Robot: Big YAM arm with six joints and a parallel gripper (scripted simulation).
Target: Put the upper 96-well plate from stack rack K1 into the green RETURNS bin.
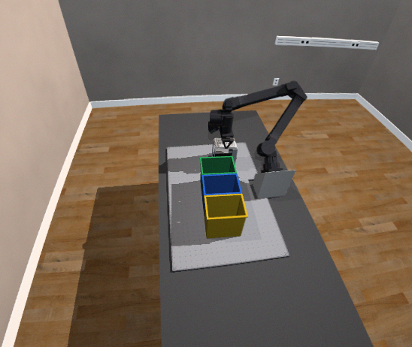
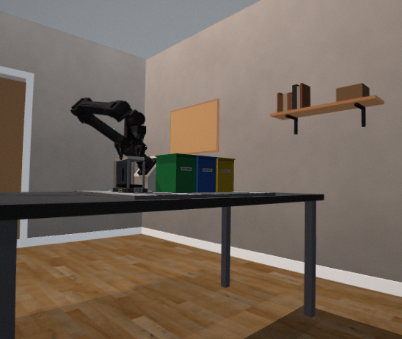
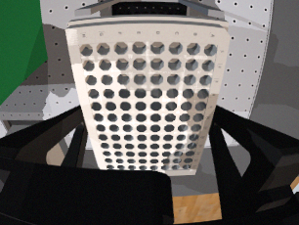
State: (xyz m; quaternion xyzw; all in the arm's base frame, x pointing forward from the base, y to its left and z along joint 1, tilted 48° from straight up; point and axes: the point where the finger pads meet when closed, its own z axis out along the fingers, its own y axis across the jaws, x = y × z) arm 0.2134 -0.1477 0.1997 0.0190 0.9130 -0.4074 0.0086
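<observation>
Right now my hand is 9 cm short of the green bin, 21 cm to the right of it and 6 cm above it. Also, from my hand: dark plate 13 cm below; then blue bin 9 cm ahead, 34 cm to the left, 6 cm below; then white 96-well plate right at my hand.
</observation>
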